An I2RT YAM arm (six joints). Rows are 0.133 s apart.
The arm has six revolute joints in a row. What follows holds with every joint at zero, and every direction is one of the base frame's.
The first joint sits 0.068 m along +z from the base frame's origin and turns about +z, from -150 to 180 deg.
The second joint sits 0.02 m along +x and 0.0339 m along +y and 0.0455 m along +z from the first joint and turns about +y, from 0 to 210 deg.
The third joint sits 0.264 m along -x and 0.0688 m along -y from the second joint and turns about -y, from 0 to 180 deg.
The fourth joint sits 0.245 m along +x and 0.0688 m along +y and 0.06 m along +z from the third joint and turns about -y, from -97 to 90 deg.
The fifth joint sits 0.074 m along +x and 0.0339 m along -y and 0.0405 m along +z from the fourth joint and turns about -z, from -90 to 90 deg.
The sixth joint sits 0.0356 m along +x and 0.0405 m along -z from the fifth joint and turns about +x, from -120 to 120 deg.
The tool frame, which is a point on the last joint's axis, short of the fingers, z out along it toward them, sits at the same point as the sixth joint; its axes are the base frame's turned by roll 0, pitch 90 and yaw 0 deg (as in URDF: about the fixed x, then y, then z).
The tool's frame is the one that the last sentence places.
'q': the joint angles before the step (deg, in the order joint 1, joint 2, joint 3, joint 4, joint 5, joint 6). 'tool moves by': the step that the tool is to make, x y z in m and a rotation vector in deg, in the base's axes. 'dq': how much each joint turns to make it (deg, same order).
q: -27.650, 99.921, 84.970, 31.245, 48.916, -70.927
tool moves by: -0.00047, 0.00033, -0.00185, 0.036, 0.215, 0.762
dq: -0.035, -0.231, -0.573, -0.041, -0.784, 0.235
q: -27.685, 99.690, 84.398, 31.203, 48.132, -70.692
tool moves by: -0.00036, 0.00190, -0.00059, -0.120, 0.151, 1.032
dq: 0.160, -0.378, -0.545, 0.014, -0.887, 0.101
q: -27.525, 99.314, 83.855, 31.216, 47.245, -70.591
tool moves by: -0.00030, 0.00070, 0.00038, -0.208, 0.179, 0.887
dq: 0.013, -0.224, -0.185, -0.080, -0.914, -0.029
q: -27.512, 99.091, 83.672, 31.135, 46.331, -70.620
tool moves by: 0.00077, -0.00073, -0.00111, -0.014, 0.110, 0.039
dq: -0.047, 0.220, 0.021, 0.147, -0.100, -0.055
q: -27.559, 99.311, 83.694, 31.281, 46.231, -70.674
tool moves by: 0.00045, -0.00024, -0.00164, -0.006, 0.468, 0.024
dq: -0.006, 0.094, -0.191, 0.087, -0.088, -0.297
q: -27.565, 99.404, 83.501, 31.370, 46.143, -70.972
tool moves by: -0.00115, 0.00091, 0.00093, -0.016, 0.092, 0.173
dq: 0.029, -0.346, -0.175, -0.228, -0.154, -0.024
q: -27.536, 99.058, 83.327, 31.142, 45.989, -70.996
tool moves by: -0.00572, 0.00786, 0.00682, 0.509, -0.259, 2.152
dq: 0.531, -2.215, -0.650, -2.547, -1.420, 1.378
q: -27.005, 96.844, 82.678, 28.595, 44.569, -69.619
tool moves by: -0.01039, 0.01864, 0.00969, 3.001, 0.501, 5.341
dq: 1.567, -4.548, -0.942, -8.370, -3.178, 4.379
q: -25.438, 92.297, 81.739, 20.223, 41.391, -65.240
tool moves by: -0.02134, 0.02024, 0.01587, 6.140, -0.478, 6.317
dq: 1.119, -6.114, 0.490, -13.873, -4.573, 8.099
